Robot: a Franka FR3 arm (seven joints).
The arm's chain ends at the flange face. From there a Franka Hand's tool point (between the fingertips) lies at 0.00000 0.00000 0.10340 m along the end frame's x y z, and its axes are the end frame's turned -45 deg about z.
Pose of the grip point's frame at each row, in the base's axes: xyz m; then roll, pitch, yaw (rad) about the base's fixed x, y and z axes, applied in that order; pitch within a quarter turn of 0, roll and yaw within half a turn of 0:
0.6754 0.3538 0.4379 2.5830 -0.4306 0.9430
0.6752 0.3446 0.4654 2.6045 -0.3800 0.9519
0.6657 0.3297 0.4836 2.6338 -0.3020 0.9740
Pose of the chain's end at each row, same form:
0.6096 0.3564 0.5176 3.0828 -0.6889 0.0534
0.6130 0.3485 0.5479 3.0495 -0.6413 0.0914
0.6090 0.3357 0.5699 3.0011 -0.5688 0.1508

